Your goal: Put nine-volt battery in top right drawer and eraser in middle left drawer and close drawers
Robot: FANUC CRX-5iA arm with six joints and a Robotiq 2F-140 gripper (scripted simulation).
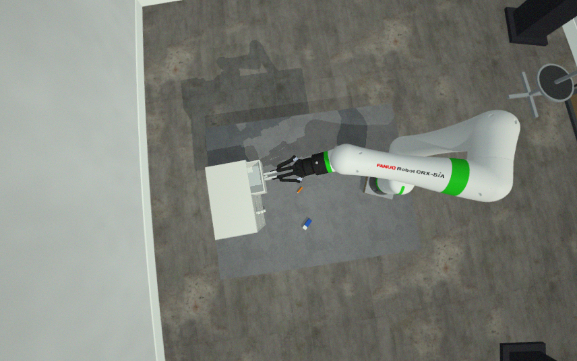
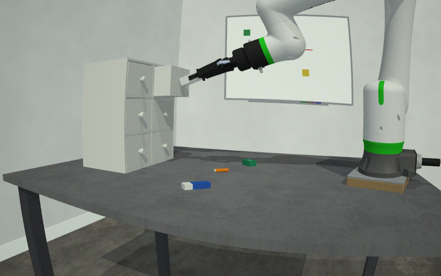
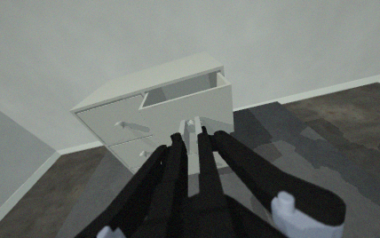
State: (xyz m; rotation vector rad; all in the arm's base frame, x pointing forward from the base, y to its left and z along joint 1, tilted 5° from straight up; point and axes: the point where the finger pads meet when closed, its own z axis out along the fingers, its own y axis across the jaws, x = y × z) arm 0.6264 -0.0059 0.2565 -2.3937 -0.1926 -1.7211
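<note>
My hand is 16 cm past the green nine-volt battery, 11 cm to the left of it and 27 cm above it. Round my hand: eraser: 19 cm behind, 25 cm to the left, 28 cm below; then orange cylinder: 15 cm behind, 5 cm to the left, 28 cm below.
</note>
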